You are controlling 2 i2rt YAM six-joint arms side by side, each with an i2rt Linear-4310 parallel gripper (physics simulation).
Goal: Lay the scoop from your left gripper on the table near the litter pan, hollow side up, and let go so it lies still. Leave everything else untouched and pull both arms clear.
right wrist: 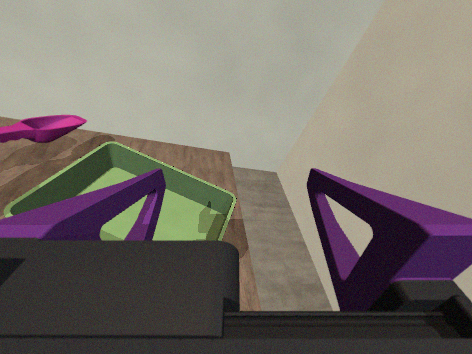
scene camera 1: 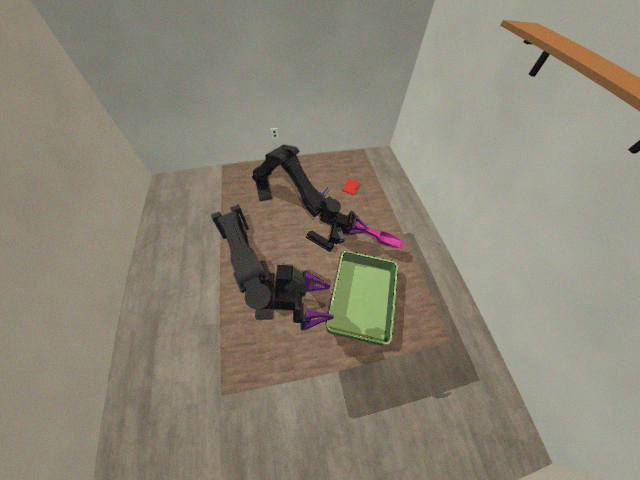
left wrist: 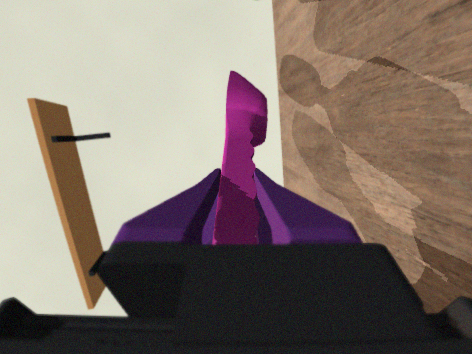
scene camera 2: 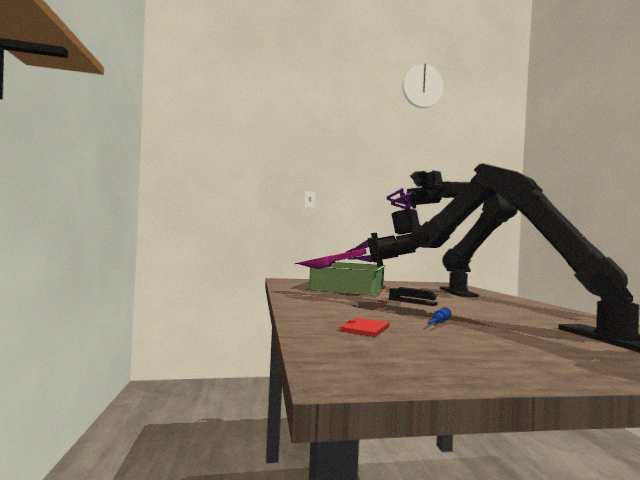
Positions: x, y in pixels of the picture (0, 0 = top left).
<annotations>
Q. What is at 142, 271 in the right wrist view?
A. My right gripper.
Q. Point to a magenta scoop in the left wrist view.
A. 237, 219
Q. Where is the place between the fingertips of my left gripper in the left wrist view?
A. At 236, 177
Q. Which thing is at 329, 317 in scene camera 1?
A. My right gripper.
</annotations>
